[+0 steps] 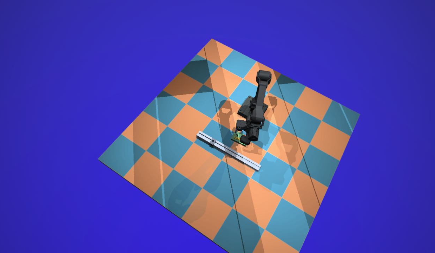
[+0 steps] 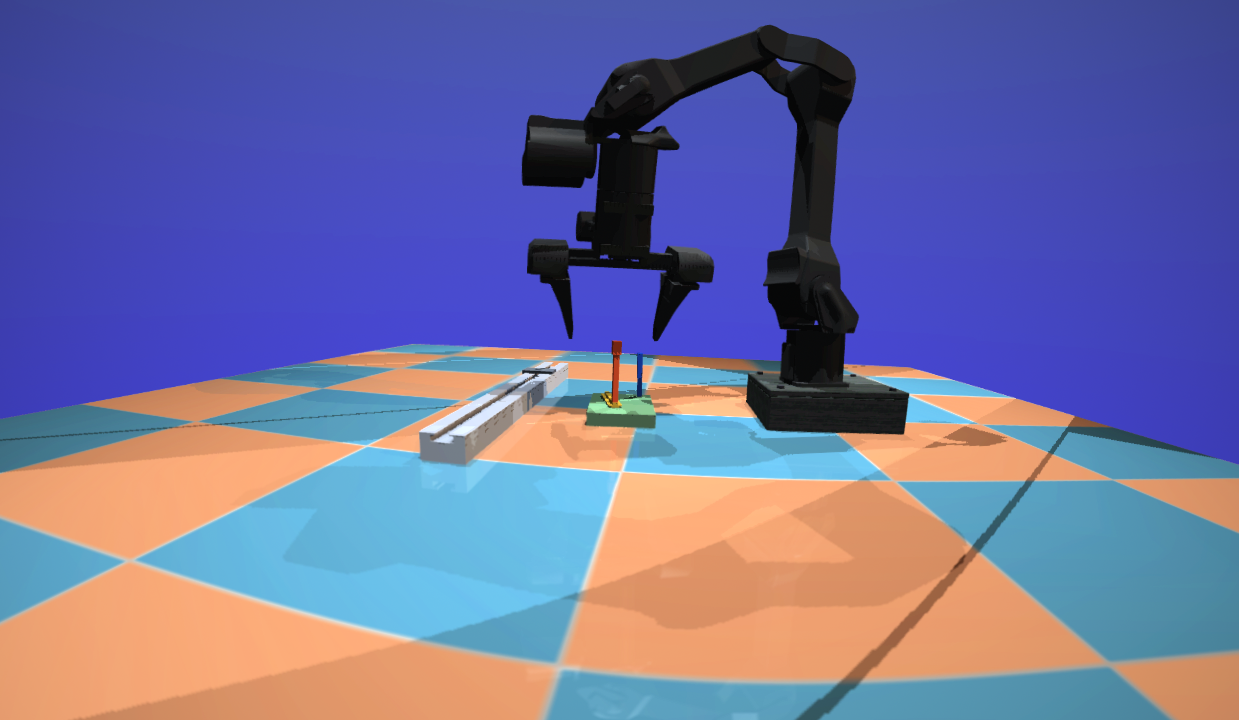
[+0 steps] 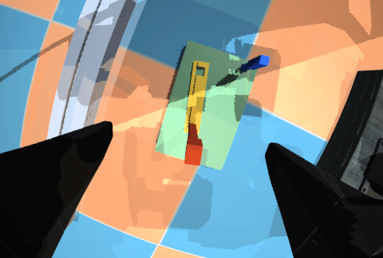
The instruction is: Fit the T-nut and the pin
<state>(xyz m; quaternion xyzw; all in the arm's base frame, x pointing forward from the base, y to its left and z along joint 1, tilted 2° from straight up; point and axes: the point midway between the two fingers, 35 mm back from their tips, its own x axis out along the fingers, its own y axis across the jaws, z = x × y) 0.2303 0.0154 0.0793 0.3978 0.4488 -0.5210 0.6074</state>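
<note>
The brass T-nut is 4 cm below my gripper tip and 2 cm to the right of it. Also, from my gripper tip: green tray (8 cm below, 3 cm to the right, 2 cm behind); then blue pin (6 cm to the right, 6 cm below, 3 cm behind).
</note>
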